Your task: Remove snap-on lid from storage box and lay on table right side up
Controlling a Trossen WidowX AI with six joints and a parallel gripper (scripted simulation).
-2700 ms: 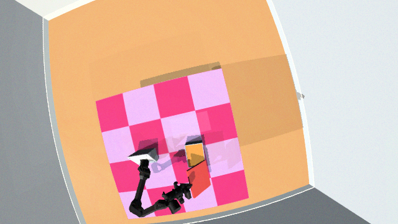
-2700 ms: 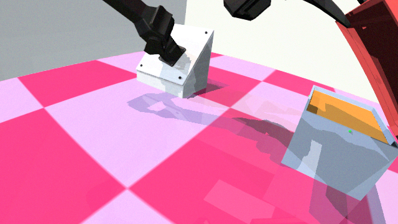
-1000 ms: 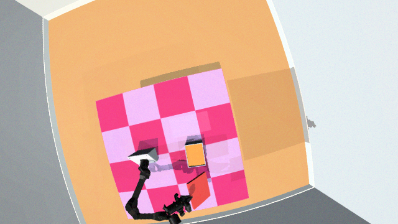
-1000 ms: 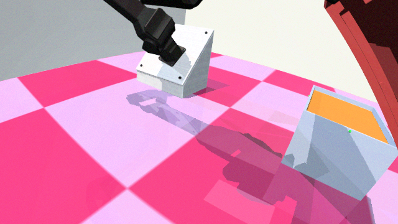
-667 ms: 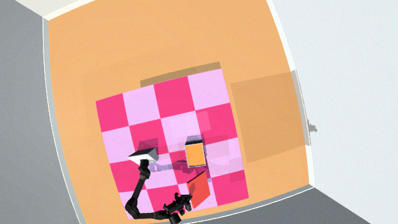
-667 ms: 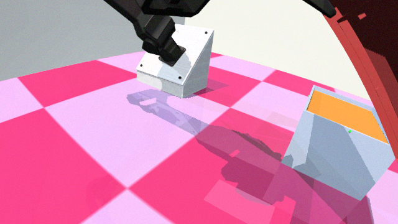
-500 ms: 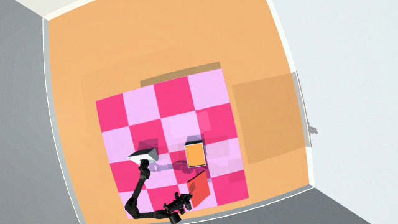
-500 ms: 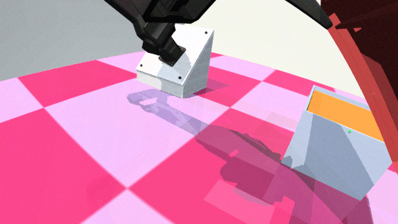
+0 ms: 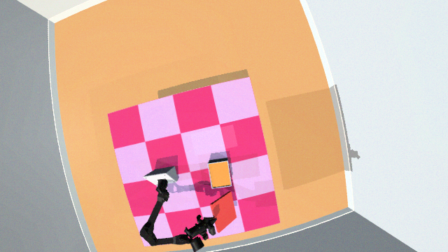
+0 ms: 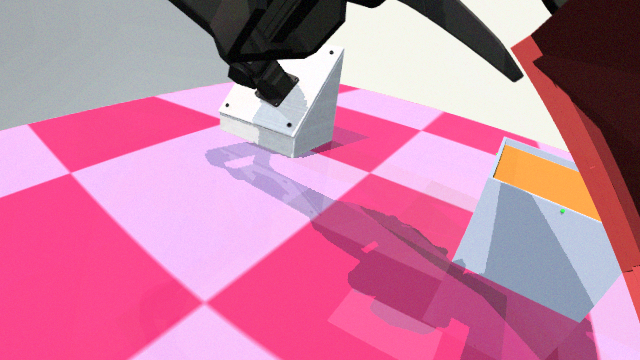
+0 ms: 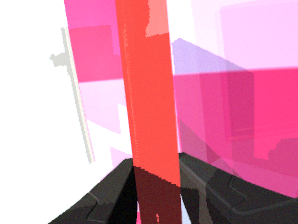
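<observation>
The red lid lies 60 mm ahead of my gripper tip, 10 mm to the left of it and 50 mm below it. From my gripper tip the other things lie so: storage box 50 mm ahead, 280 mm to the left, 160 mm below.
</observation>
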